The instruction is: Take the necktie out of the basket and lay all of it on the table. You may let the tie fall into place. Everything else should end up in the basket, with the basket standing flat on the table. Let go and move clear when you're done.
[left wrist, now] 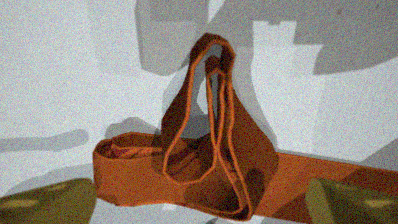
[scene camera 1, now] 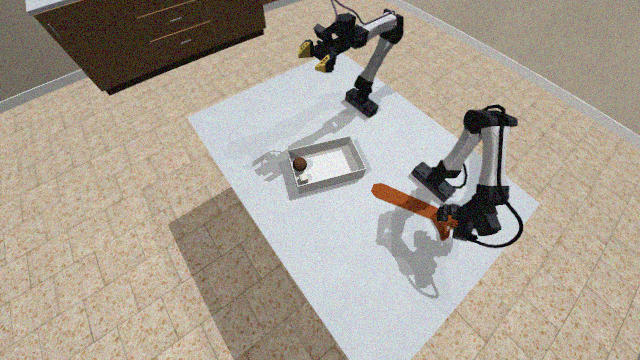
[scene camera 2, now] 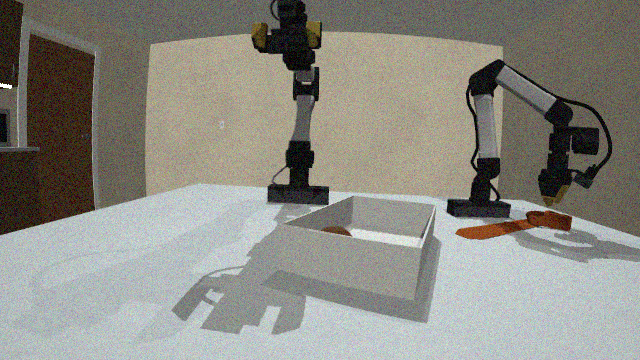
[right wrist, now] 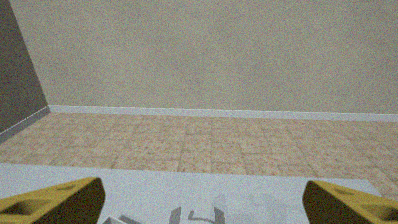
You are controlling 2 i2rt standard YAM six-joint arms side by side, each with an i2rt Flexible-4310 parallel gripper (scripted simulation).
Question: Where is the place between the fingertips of my right gripper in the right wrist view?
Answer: At 203,188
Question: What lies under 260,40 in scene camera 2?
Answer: My right gripper.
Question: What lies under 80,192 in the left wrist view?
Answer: My left gripper.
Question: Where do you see an orange necktie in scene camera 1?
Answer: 380,190
